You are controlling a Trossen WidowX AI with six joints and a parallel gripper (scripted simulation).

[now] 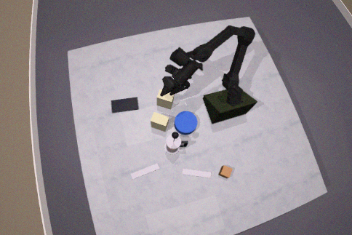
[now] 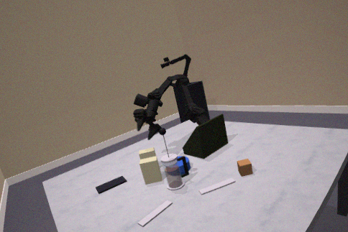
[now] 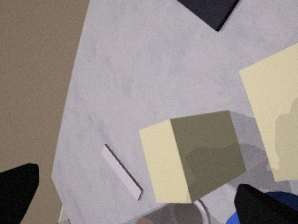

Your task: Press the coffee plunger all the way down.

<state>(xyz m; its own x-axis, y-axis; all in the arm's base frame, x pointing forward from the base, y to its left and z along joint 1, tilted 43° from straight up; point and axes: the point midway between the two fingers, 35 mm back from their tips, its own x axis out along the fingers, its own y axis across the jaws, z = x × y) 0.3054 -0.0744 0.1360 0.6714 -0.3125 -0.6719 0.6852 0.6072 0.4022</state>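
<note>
The coffee press lies 21 cm to the left of my gripper tip, 8 cm below it and 3 cm ahead of it. The rest, counted from my gripper tip: orange cube: 44 cm to the left, 18 cm below, 16 cm behind; dark flat tile: 20 cm below, 20 cm ahead, 11 cm to the right.
</note>
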